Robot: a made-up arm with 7 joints.
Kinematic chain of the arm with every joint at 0, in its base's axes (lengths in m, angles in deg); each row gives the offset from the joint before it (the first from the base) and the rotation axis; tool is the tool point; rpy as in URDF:
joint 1: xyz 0 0 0 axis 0.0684 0.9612 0.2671
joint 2: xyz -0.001 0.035 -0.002 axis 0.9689 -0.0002 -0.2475
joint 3: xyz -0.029 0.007 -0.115 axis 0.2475 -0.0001 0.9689
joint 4: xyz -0.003 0 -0.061 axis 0.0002 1 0
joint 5: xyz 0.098 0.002 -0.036 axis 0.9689 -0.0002 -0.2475
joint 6: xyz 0.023 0 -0.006 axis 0.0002 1 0
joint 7: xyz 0.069 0 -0.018 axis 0.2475 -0.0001 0.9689
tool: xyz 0 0 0 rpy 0 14.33 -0.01
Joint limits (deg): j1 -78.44..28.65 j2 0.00..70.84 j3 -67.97..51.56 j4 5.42..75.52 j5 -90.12..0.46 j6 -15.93..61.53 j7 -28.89..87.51
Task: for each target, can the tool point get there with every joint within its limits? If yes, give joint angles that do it. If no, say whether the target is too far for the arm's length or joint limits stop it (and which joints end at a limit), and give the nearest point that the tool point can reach.
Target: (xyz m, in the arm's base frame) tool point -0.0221 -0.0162 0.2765
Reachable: no: joint limits stop it (at a limit: joint 1, joint 2, joint 4, joint 6) | nearest point 0.1233 0.1926 0.2101 | short by 0.263 m
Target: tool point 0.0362 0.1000 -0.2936
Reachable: yes | joints 7.76 34.97 -18.53 14.88 -77.13 51.68 73.19
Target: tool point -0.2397 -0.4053 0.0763
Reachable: no: too far | nearest point -0.1149 -0.1444 -0.1679 | short by 0.379 m
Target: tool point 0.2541 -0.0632 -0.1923
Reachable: yes | joints -44.40 9.53 -29.72 16.70 -30.54 39.61 16.36
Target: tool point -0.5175 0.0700 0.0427
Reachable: no: too far | nearest point -0.2700 0.1225 -0.2071 | short by 0.356 m
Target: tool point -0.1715 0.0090 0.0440
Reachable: no: joint limits stop it (at a limit: joint 1, joint 3, joint 4, joint 5, joint 6) | nearest point -0.1778 0.0178 -0.2055 | short by 0.250 m
